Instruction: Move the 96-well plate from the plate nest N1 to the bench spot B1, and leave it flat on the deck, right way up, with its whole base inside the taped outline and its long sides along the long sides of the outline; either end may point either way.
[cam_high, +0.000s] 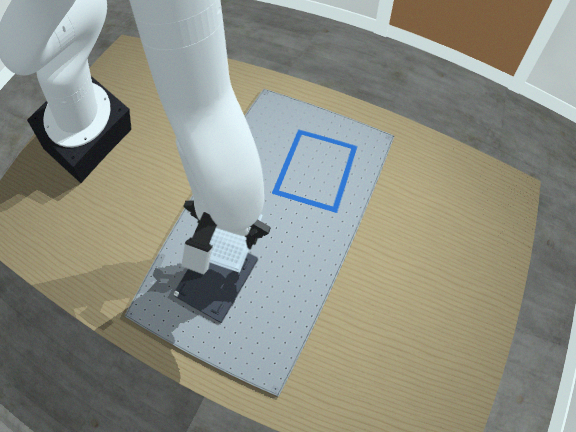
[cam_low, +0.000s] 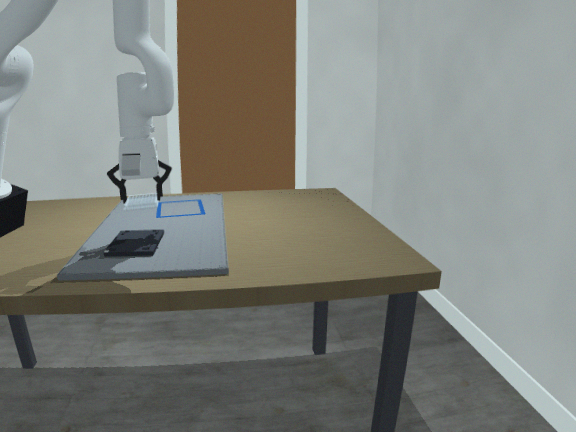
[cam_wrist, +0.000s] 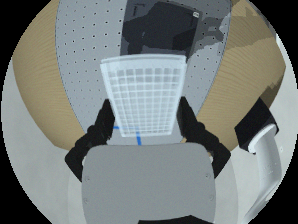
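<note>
My gripper is now 3 cm past the plate nest N1, 6 cm to the left of it and 10 cm above it. Round my hand: 96-well plate: 1 cm below.
</note>
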